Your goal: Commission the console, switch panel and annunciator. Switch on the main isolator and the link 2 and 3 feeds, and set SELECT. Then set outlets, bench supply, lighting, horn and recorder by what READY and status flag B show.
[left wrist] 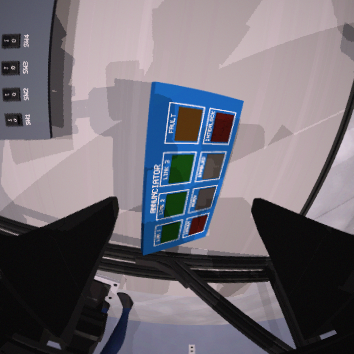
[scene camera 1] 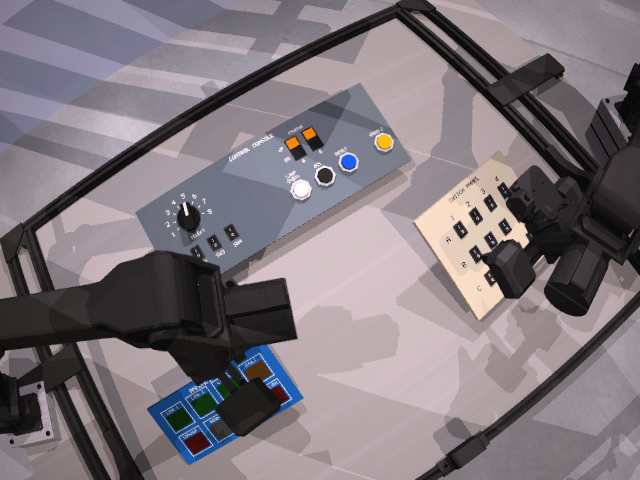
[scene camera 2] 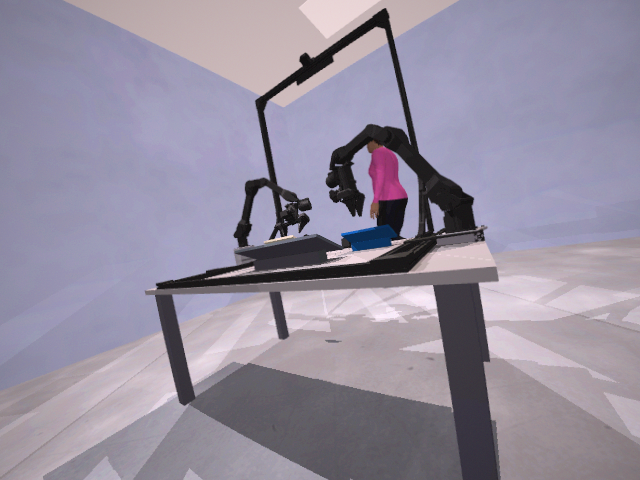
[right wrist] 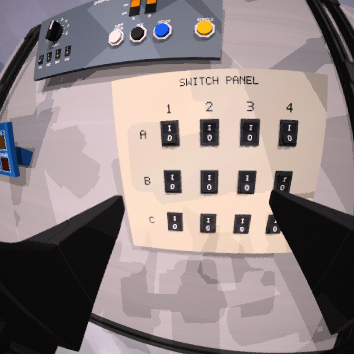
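Note:
The grey control console has its SELECT knob pointing at about 5. Status flags A and B show orange in their upper halves. The blue annunciator has dark green link windows; its READY window is dull grey. My left gripper is open and empty above it. The cream switch panel carries black rockers in rows A to C; their positions are hard to read. My right gripper is open and empty over it, one finger covering part of C4.
The console's white, black, blue and yellow buttons lie near its lower edge. SW1 to SW4 show in the left wrist view. A black frame surrounds the table. A person in pink stands behind it.

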